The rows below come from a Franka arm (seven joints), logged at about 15 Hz.
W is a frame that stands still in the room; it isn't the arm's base.
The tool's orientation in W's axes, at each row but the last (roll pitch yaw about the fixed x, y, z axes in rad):
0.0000, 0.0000, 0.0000
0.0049, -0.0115, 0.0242
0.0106, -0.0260, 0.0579
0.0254, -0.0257, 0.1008
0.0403, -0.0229, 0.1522
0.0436, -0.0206, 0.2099
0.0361, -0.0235, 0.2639
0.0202, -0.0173, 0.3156
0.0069, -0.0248, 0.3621
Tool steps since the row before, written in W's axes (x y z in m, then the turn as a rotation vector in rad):
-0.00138, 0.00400, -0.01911, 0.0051, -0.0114, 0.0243
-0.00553, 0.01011, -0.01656, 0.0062, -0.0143, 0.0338
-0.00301, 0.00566, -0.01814, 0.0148, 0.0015, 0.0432
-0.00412, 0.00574, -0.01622, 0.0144, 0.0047, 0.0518
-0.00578, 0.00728, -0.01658, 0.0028, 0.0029, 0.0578
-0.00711, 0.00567, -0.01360, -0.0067, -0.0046, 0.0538
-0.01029, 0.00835, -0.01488, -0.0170, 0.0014, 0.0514
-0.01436, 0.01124, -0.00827, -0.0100, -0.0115, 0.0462
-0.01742, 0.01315, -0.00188, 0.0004, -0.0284, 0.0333
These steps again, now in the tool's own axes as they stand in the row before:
-0.00138, 0.00400, -0.01911, 0.0051, -0.0114, 0.0243
-0.00547, 0.01016, -0.01655, 0.0062, -0.0143, 0.0338
-0.00315, 0.00563, -0.01812, 0.0160, 0.0011, 0.0428
-0.00394, 0.00571, -0.01627, 0.0161, 0.0045, 0.0513
-0.00499, 0.00740, -0.01678, 0.0045, 0.0048, 0.0576
-0.00605, 0.00643, -0.01377, -0.0064, -0.0007, 0.0540
-0.00810, 0.01021, -0.01507, -0.0148, 0.0077, 0.0515
-0.01030, 0.01498, -0.00840, -0.0123, -0.0069, 0.0466
-0.01168, 0.01846, -0.00172, -0.0089, -0.0265, 0.0337

